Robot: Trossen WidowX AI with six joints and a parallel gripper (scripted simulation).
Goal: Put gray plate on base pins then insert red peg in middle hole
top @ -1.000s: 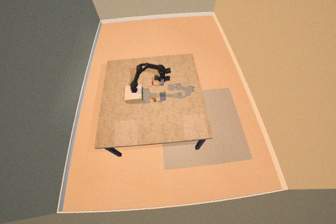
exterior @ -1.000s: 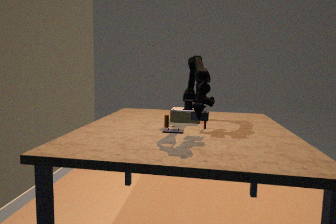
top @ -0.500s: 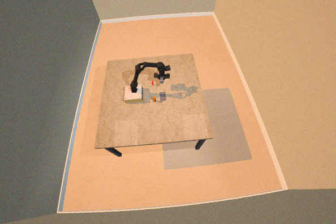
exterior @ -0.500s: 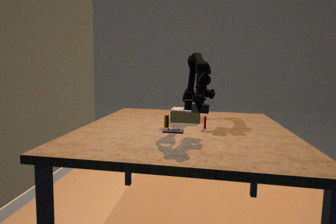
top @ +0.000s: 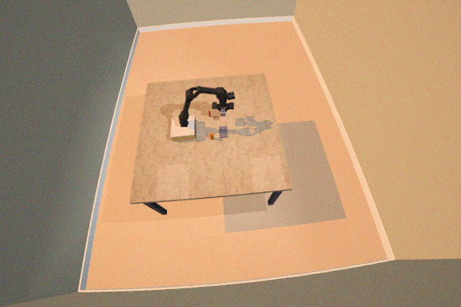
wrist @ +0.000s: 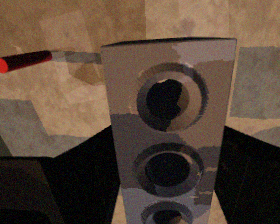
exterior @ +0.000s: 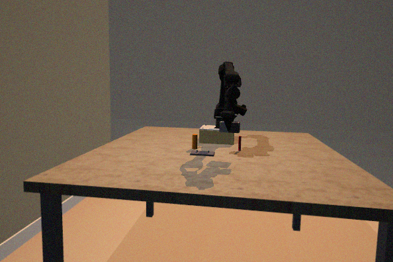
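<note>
The base is 10 mm ahead of my gripper tip, 140 mm to the right of it and 120 mm below it. The rest, counted from my gripper tip: gray plate: 30 mm above; then red peg: 140 mm behind, 30 mm to the left, 90 mm below; then short orange cylinder: 90 mm behind, 210 mm to the right, 90 mm below.
</note>
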